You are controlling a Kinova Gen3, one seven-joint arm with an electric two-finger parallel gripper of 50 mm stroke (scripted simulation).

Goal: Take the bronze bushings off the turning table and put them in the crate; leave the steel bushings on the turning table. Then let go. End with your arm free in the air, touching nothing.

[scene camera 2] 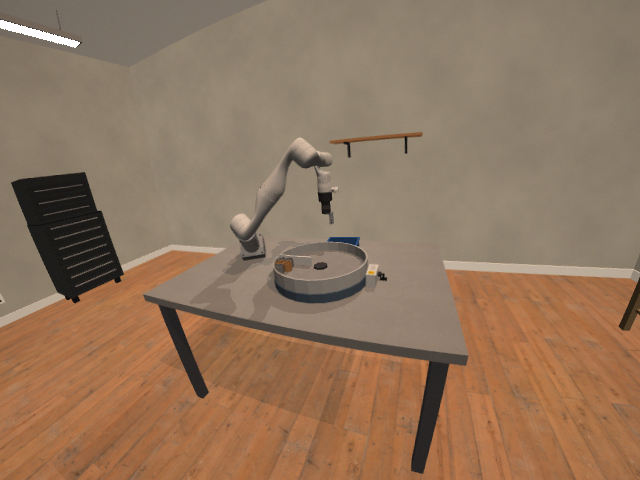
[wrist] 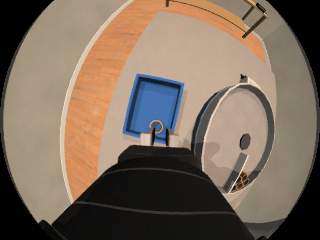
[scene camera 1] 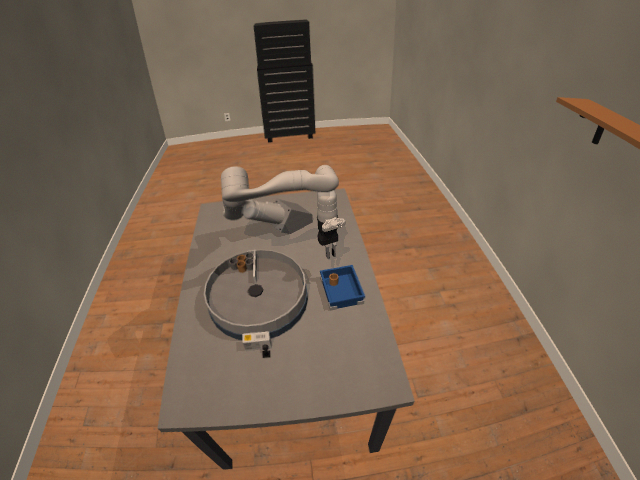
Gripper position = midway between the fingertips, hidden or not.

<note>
In view: the gripper (wrist: 160, 134) and a blue crate (wrist: 152, 98).
</note>
